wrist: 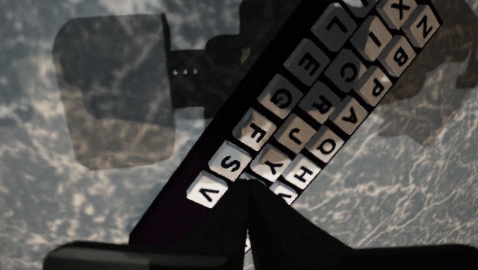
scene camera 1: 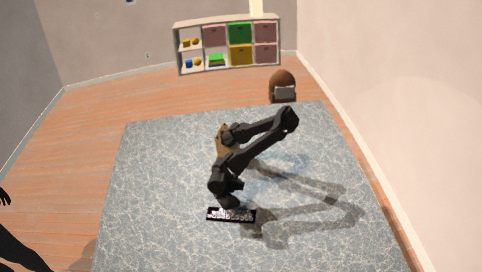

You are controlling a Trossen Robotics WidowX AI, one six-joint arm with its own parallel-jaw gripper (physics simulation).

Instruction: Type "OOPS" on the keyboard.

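Frame: origin at the arm's base, x down, y right, z back, level; centimetres.
Seen in the pictures: gripper, fingertip midpoint: (wrist: pixel 246 188) (scene camera 1: pixel 224 209); arm's base at its link origin: (scene camera 1: pixel 225 139).
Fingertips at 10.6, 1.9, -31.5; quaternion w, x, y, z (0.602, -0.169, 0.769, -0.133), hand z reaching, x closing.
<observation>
Offsets run from my fingertips to a thing's top centre, as dx, dy, dz. Level surfaces: height alone.
The black keyboard {+1.4, -2.2, -1.7} (scene camera 1: pixel 232 218) (wrist: pixel 175 206) with white letter keys lies on the patterned mat, running diagonally through the wrist view. My gripper (scene camera 1: pixel 230 204) (wrist: pixel 246 188) is shut and empty, its tips over the keyboard between the S key {+1.4, -0.2, +0.6} (wrist: pixel 230 161) and the lower V-like key {+1.4, +0.9, -3.1} (wrist: pixel 283 194). The tips cover most of a key beside the Y key {+1.4, -0.8, -1.5} (wrist: pixel 270 163). The P key {+1.4, -6.6, -4.3} (wrist: pixel 374 86) shows at the upper right. No O key can be read; the keys behind the fingers are hidden. Whether the tips touch a key cannot be told.
The arm rises from a brown base block (scene camera 1: pixel 223 139) behind the keyboard. The grey patterned mat {dx +3.0} (scene camera 1: pixel 150 175) lies under both. A brown backpack (scene camera 1: pixel 282 82) and a shelf unit (scene camera 1: pixel 227 19) stand beyond it. Part of a dark-clothed person (scene camera 1: pixel 17 250) shows at the left edge. Arm shadows cross the keyboard.
</observation>
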